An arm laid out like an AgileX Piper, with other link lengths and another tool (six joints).
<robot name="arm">
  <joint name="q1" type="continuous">
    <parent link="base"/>
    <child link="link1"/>
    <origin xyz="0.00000 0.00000 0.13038" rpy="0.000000 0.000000 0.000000"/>
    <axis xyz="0 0 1"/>
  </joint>
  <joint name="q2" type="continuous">
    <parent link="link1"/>
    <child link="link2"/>
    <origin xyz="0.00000 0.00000 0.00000" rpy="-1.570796 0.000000 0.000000"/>
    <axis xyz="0 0 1"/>
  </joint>
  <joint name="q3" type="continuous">
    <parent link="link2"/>
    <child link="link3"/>
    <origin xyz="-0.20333 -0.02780 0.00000" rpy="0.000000 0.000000 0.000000"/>
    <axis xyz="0 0 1"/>
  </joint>
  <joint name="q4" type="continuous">
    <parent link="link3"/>
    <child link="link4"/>
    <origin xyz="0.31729 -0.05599 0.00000" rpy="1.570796 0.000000 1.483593"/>
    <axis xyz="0 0 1"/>
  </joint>
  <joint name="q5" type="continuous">
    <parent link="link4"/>
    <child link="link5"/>
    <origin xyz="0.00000 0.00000 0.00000" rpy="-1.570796 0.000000 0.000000"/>
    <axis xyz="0 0 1"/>
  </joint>
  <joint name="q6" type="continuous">
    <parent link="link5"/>
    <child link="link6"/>
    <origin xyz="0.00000 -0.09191 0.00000" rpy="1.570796 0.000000 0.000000"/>
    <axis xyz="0 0 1"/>
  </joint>
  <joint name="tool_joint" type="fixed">
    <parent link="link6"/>
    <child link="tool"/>
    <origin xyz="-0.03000 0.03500 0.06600" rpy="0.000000 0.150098 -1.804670"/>
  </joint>
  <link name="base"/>
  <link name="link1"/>
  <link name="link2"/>
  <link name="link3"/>
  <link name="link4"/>
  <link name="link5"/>
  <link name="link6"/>
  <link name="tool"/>
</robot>
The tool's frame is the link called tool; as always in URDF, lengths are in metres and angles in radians. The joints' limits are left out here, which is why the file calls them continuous.
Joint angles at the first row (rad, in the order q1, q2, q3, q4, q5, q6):
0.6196, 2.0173, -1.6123, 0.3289, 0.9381, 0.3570
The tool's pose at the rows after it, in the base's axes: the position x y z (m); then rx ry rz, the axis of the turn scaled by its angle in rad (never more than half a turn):
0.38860, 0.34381, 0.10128, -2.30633, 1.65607, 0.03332
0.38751, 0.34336, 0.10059, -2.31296, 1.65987, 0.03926
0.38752, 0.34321, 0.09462, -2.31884, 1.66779, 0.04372
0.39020, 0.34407, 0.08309, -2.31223, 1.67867, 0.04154
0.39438, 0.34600, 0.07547, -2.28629, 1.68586, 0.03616
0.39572, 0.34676, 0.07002, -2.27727, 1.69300, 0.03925
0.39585, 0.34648, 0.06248, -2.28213, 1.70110, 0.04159
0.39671, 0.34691, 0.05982, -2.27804, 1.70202, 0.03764
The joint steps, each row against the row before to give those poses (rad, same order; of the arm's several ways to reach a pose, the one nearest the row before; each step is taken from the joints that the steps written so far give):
0.0000, 0.0000, -0.0001, -0.0068, 0.0130, 0.0053
0.0000, 0.0000, 0.0000, 0.0000, 0.0086, 0.0015
0.0000, 0.0119, 0.0001, 0.0000, -0.0022, 0.0009
0.0000, 0.0266, -0.0001, 0.0024, -0.0271, 0.0000
0.0000, 0.0215, 0.0000, 0.0091, -0.0398, 0.0000
0.0000, 0.0135, 0.0001, 0.0065, -0.0160, 0.0000
0.0000, 0.0154, 0.0000, 0.0000, -0.0069, 0.0000
0.0006, 0.0067, -0.0001, 0.0000, -0.0106, 0.0000

